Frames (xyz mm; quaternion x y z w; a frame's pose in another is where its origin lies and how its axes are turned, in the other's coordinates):
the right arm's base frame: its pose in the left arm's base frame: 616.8 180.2 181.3 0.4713 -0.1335 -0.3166 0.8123
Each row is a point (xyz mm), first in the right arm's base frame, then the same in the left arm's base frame.
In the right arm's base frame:
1: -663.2 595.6 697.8
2: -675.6 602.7 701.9
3: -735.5 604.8 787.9
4: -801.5 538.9 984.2
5: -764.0 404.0 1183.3
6: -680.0 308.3 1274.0
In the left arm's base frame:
1: -18.0 341.1 1104.7
2: -26.8 348.7 1113.9
3: -116.1 329.3 1165.3
4: -293.3 214.4 1216.7
5: -419.6 6.8 1202.5
6: -439.4 -142.7 1161.5

